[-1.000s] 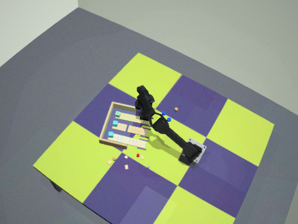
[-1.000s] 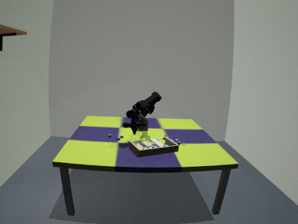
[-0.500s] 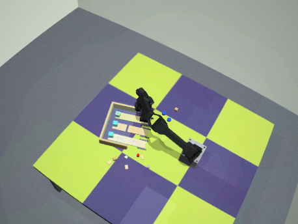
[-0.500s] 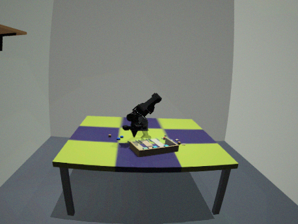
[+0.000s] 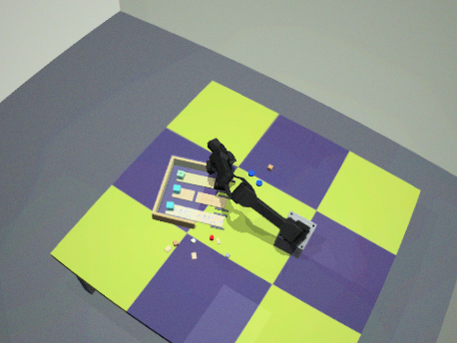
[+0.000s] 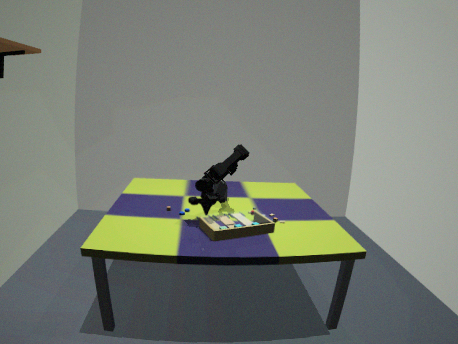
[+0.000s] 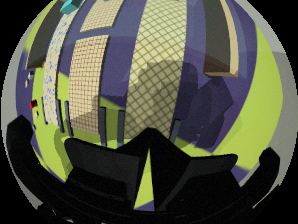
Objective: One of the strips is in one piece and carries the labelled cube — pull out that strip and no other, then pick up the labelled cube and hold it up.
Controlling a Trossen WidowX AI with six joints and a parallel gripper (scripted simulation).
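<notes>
Now: gripper tip 90 mm short of the strip, 40 mm to the right of it and 30 mm above it.
</notes>
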